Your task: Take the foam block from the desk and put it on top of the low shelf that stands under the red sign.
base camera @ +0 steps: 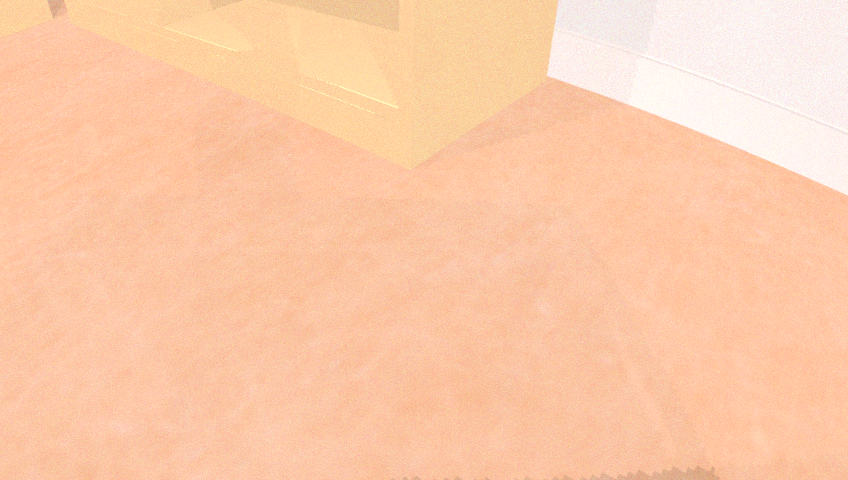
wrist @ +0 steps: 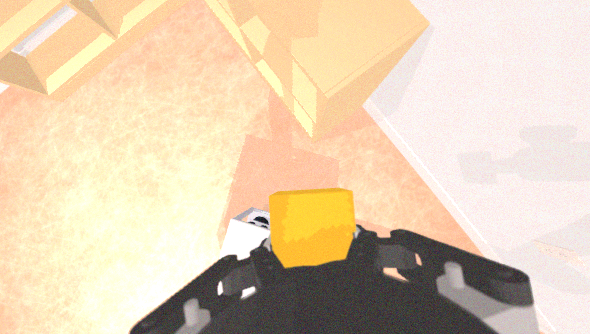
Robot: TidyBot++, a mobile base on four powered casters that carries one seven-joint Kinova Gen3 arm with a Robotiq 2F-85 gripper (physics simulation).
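Frame: origin at the arm's base, x ahead, y left, z up, level; centimetres.
Where they show: gripper, fingertip midpoint: point(wrist: 311, 236).
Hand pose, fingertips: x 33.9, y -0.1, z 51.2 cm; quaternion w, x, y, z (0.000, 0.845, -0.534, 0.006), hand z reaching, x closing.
After its pixels a point has its place.
The yellow-orange foam block point(wrist: 312, 227) @[z 54.8, x 35.6, y 0.6 cm] is held between the fingertips of my gripper point(wrist: 311, 236) @[z 51.1, x 33.9, y -0.1 cm] in the wrist view. My gripper is shut on the block, which hangs above the floor. A low wooden shelf point(base camera: 482, 71) @[z -31.3, x 73.4, y -7.8 cm] point(wrist: 370, 45) @[z 21.3, x 79.8, y -6.2 cm] stands against the wall; in the wrist view its top and near corner lie ahead of the block, at the upper middle. In the base camera view its near corner and side panel show at the top. The red sign and the desk do not show in these views.
A second wooden shelf unit point(wrist: 82, 80) @[z -37.5, x 61.6, y 167.3 cm] stands at the upper left of the wrist view. The white wall point(base camera: 743, 59) @[z -26.5, x 76.6, y -47.1 cm] point(wrist: 510, 80) @[z 23.0, x 78.8, y -44.1 cm] runs along the right. Part of the white robot base point(wrist: 245, 240) @[z -1.4, x 8.7, y 16.8 cm] shows left of the block. The orange floor point(base camera: 357, 297) @[z -39.7, x 41.1, y 5.2 cm] point(wrist: 125, 175) @[z -39.6, x 7.9, y 114.9 cm] lies before the shelves.
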